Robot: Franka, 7 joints.
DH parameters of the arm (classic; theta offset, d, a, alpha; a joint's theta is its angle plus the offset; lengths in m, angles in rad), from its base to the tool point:
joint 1: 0 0.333 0 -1.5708
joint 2: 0 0 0 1.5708
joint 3: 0 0.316 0.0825 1.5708
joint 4: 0 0 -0.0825 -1.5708
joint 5: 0 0.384 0 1.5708
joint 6: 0 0 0.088 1.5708
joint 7: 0 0.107 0 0
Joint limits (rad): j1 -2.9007..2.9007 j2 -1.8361..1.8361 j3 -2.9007..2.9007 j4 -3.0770..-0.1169 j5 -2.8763..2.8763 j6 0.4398..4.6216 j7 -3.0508..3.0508
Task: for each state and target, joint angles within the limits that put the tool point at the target. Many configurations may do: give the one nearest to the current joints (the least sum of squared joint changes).
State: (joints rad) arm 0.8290 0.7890 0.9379 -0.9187 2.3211 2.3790 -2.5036
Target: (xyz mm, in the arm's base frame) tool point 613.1 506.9 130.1
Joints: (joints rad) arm 0.3784 1.2830 0.5411 -0.9962 2.3202 2.4660 -2.5036
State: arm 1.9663 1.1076 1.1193 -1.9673 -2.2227 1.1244 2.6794
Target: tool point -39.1 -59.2 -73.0
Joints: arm 2.1001 1.6370 0.4538 -2.6764 -1.9762 1.1909 2.6794
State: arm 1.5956 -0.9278 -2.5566 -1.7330 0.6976 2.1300 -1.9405
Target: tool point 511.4 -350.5 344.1
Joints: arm 1.6691 -0.5484 -2.2597 -1.8288 0.7035 1.9489 -1.9405
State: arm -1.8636 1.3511 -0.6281 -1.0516 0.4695 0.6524 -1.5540
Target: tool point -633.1 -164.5 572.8
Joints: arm -2.3780 0.7846 -1.0631 -0.7653 0.3720 1.0017 -1.5540
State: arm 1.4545 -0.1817 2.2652 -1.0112 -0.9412 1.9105 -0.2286
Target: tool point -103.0 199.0 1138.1
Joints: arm 1.1627 0.2652 2.2746 -0.2849 -0.9927 1.9525 -0.2286
